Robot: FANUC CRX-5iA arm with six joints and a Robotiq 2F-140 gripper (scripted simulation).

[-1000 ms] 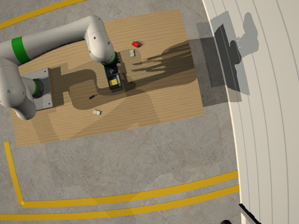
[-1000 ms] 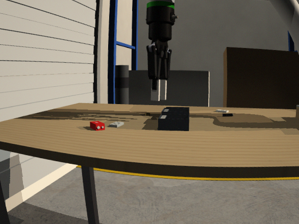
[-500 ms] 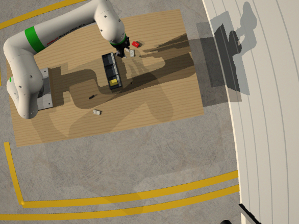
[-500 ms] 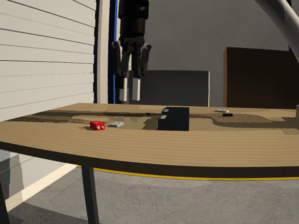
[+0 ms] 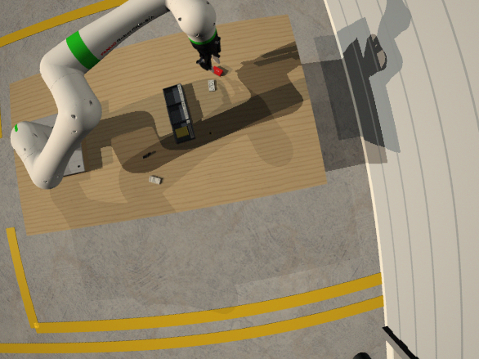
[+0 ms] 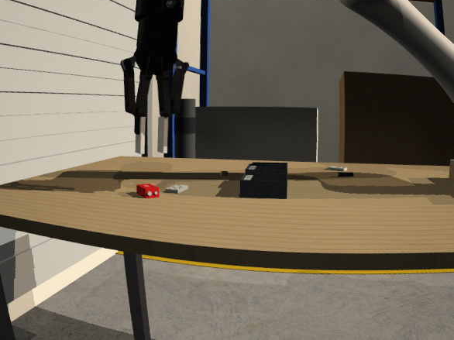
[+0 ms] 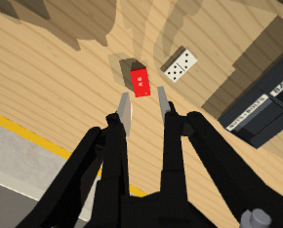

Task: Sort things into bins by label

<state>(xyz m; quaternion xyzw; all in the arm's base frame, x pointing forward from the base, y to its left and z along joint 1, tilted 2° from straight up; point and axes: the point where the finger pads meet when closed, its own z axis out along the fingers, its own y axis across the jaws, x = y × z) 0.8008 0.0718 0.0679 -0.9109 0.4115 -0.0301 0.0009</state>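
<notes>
The red battery lies 10 cm below my hand and 1 cm to the left of it. The rest, counted from my hand: yellow pad: 22 cm to the right, 22 cm behind, 10 cm below; then nut: 26 cm to the right, 11 cm below, 10 cm behind; then black three-part bin: 20 cm behind, 13 cm to the right, 9 cm below.
</notes>
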